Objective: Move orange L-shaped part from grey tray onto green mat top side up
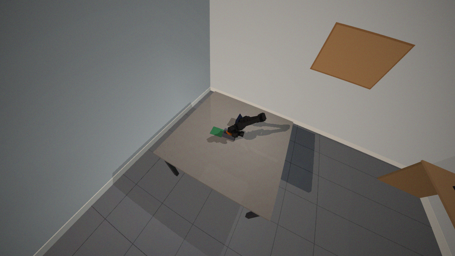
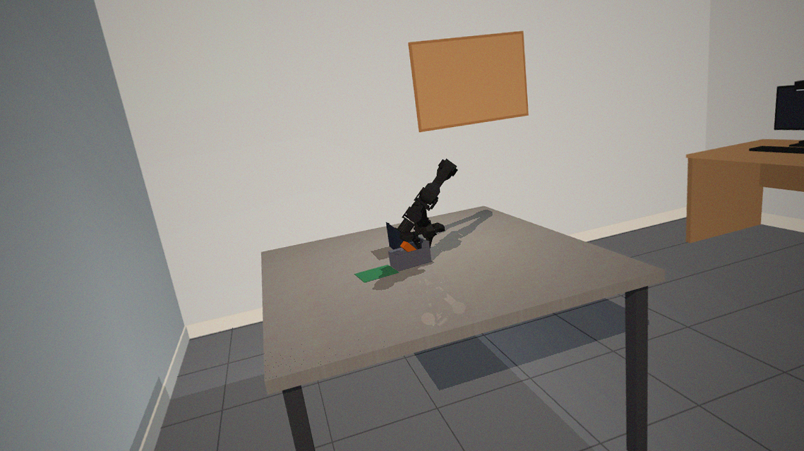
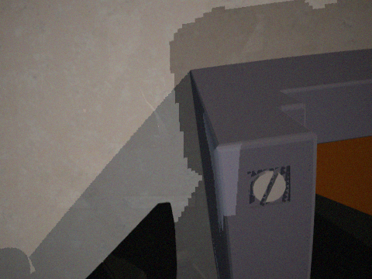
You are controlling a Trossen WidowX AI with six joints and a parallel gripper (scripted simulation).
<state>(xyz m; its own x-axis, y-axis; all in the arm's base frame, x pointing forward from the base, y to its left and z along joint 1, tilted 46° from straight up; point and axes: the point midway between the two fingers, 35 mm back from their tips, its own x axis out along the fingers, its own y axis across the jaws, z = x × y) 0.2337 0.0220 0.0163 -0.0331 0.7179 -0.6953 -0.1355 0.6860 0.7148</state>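
Now: gripper tip 50 mm to the left of the orange L-shaped part and 10 mm below it. Round my gripper tip: green mat (30 mm ahead, 220 mm to the right, 50 mm below).
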